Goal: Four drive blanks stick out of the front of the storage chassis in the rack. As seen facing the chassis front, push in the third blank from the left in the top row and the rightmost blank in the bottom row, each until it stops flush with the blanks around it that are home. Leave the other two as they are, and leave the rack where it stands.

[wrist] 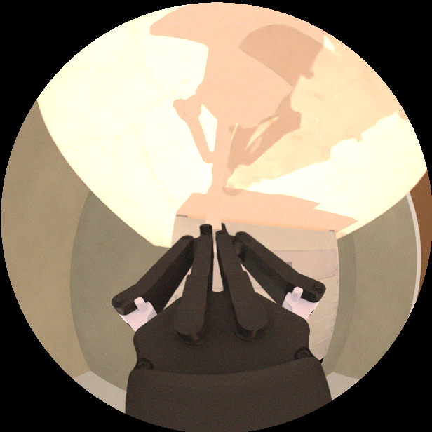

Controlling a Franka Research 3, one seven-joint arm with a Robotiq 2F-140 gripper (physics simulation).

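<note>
My gripper (212, 219) is shut, with nothing between its fingers. Its tips point at the top edge of a pale, box-like front, which looks like part of the rack (300, 241). A small pale patch shows just past the fingertips; I cannot tell whether it is a drive blank or whether the tips touch it. Faint panel outlines show on the pale front to the right of the fingers. The gripper hides much of this front. The four protruding blanks and their rows cannot be made out.
A bright tabletop (115, 125) fills the upper view and carries the shadow of the arm and gripper. Grey-green walls (112, 280) (385, 280) stand on both sides. A brown panel with a white edge (424, 225) is at the far right. Light floor (102, 390) shows at the lower left.
</note>
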